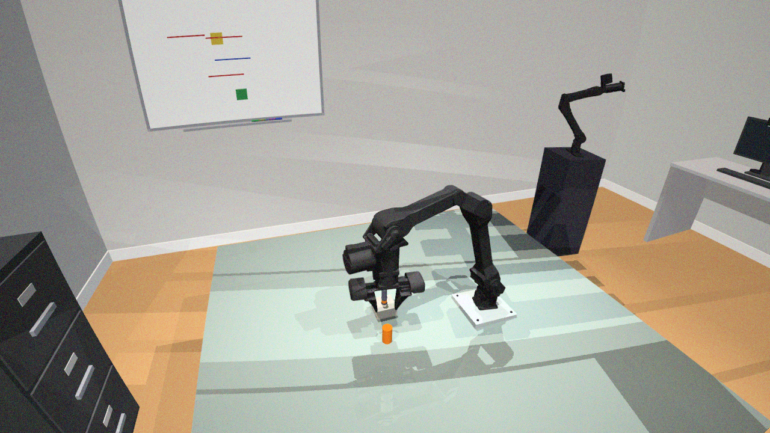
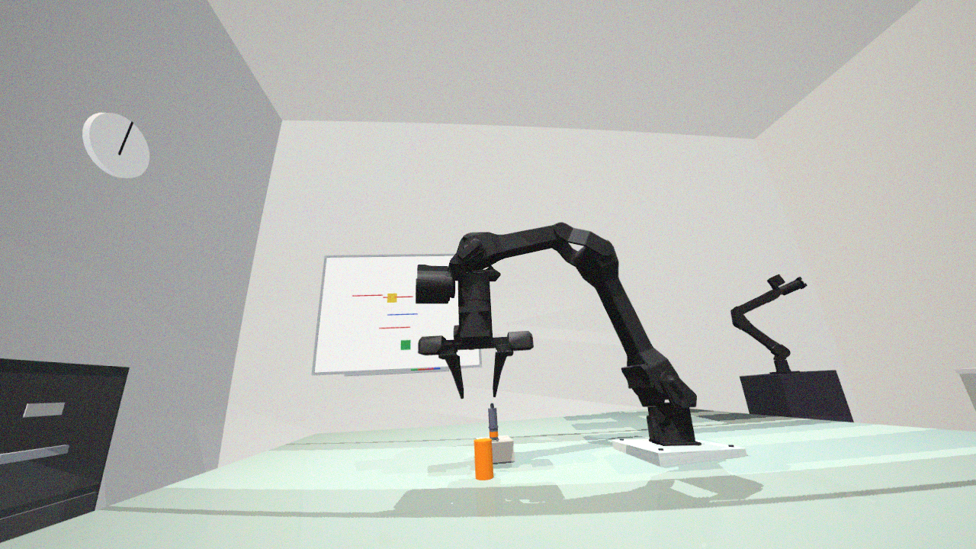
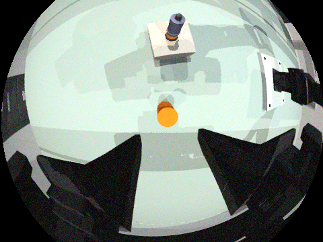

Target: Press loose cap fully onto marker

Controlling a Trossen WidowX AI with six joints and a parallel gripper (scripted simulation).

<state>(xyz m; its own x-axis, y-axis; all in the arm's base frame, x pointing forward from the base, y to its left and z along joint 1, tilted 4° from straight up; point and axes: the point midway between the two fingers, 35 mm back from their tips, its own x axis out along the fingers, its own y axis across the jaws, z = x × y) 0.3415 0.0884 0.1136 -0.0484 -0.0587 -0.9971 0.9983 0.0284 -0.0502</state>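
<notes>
Right now the orange cap is 9 cm below my gripper tip. Round my gripper tip: white holder block (12 cm to the right, 10 cm below, 2 cm behind).
</notes>
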